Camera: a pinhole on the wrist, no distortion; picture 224 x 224 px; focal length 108.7 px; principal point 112.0 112.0 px. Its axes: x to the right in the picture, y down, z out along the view. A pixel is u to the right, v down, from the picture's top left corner.
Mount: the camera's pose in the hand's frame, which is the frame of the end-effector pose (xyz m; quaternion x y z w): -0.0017 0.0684 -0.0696 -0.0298 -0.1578 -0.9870 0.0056
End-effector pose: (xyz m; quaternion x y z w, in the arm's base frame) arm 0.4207 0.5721 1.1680 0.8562 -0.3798 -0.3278 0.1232
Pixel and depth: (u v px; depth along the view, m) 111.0 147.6 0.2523
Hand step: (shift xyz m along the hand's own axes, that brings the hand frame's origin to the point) 0.0167 0.0686 0.1953
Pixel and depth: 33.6 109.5 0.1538
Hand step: 0.1177 0.1199 0.0684
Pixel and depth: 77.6 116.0 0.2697
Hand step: 0.0991 0.1432 0.1841
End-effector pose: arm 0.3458 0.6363 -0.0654 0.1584 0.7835 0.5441 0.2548
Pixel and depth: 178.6 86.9 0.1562
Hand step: -0.0891 0.1512 0.0731
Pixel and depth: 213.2 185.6 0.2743
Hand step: -0.2372 -0.0230 0.2638
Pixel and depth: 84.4 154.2 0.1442
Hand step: 0.0442 0.0602 0.0824
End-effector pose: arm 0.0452 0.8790 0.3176 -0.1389 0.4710 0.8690 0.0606
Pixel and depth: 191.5 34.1 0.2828
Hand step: -0.1962 0.3488 0.1481
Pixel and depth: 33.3 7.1 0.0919
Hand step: 0.0681 0.1814 -0.0141
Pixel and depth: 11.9 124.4 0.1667
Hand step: 0.1614 0.1026 0.0851
